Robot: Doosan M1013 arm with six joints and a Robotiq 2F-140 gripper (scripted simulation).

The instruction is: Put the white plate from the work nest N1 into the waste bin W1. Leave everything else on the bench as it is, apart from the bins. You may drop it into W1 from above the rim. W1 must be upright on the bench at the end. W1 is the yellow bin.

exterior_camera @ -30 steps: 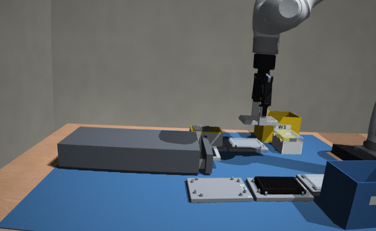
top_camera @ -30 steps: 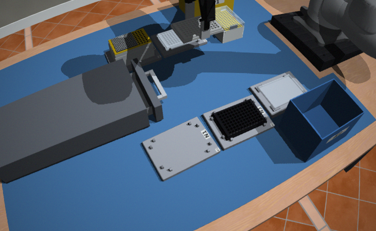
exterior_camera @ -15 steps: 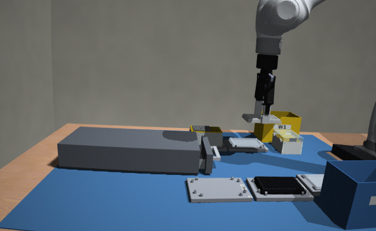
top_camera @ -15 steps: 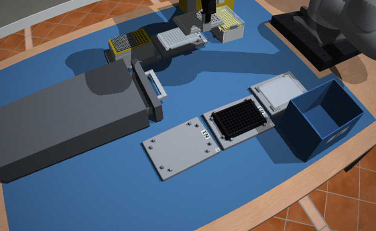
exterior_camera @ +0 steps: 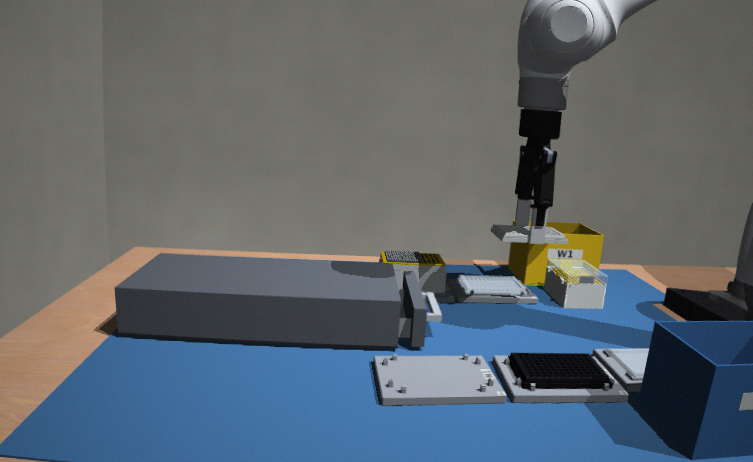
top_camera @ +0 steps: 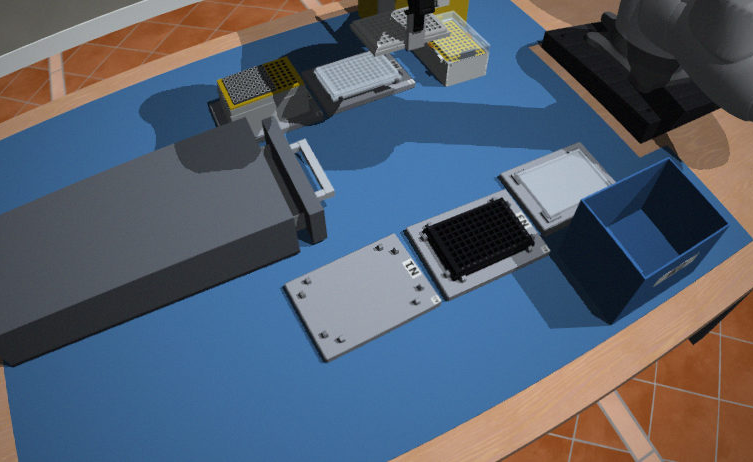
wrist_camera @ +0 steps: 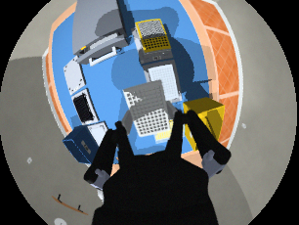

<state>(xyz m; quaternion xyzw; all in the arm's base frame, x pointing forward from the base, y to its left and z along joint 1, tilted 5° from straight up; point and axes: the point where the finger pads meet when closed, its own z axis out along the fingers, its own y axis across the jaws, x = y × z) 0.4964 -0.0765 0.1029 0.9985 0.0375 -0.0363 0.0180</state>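
Right now the yellow bin W1 is 21 cm to the right of my hand, 13 cm below it and 13 cm behind it. The rest, counted from my hand: white plate: 2 cm below; then black plate: 31 cm to the left, 15 cm below, 2 cm ahead; then tip box: 21 cm ahead, 11 cm below, 6 cm to the right.
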